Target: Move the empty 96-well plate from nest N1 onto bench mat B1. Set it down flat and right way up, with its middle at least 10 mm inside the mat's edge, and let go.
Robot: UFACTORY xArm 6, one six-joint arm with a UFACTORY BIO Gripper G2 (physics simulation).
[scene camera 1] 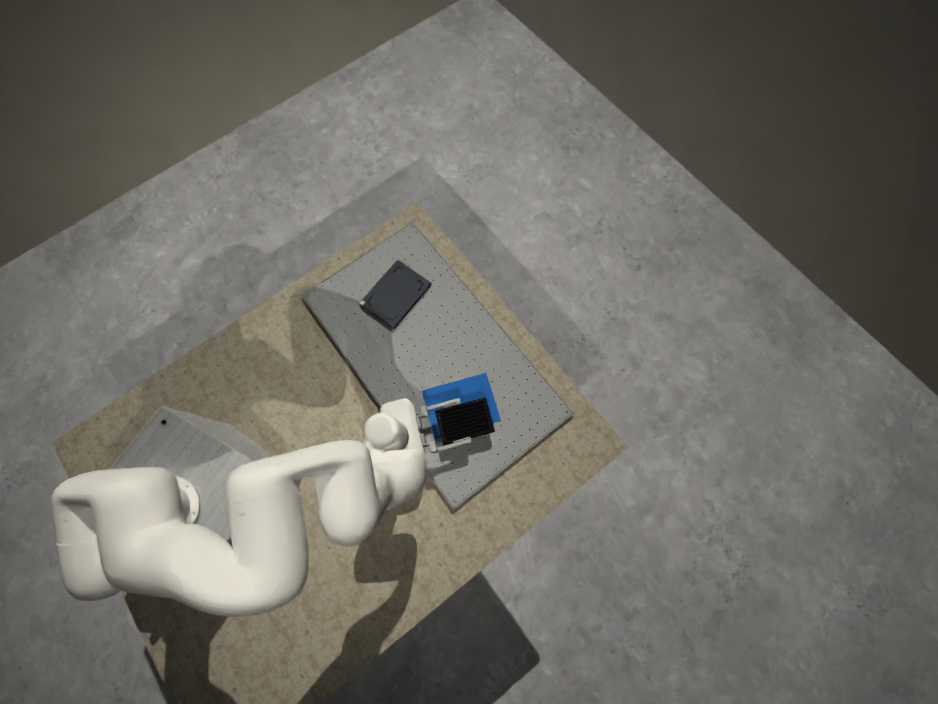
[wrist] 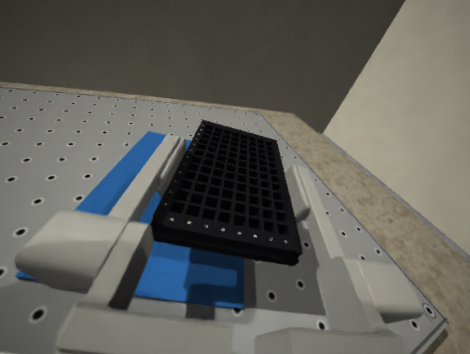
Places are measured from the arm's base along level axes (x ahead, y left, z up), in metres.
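Where they show: hand, its tool point: (scene camera 1: 456, 422) (wrist: 236, 178).
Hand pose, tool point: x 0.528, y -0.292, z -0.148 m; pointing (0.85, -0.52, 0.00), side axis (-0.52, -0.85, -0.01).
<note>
Things, the pixels of their top centre, and the offset from my tool point. Level surfaces: height alone.
- black 96-well plate, centre of its top: (wrist: 237, 164) (scene camera 1: 464, 420) dy -0.010, dx +0.016, dz -0.001 m
- blue bench mat B1, height of its surface: dz -0.045 m
- dark grey nest N1, centre of its top: (scene camera 1: 395, 292) dy +0.367, dx +0.145, dz -0.032 m
- grey perforated board, height of its surface: dz -0.047 m
- speckled tan bench top, height of its surface: dz -0.060 m
The black 96-well plate (scene camera 1: 465, 421) (wrist: 227, 187) is held with its wells facing up, roughly level. My gripper (scene camera 1: 464, 419) (wrist: 235, 161) is shut on the plate's two long sides. The plate is raised above the blue bench mat B1 (scene camera 1: 469, 384) (wrist: 120, 181), with a gap and shadow beneath it in the wrist view. In scene camera 1 it overlaps the mat's lower part and reaches past the mat's lower edge. Its exact height is hard to tell. The dark grey nest N1 (scene camera 1: 396, 294) stands empty at the board's upper end and does not show in the wrist view.
The mat lies on a grey perforated board (scene camera 1: 454, 325) (wrist: 50, 150), on a speckled tan bench top (scene camera 1: 590, 439) (wrist: 360, 200). The board's near corner lies below the plate in scene camera 1. The white arm reaches in from the left, beside its metal base block (scene camera 1: 151, 447).
</note>
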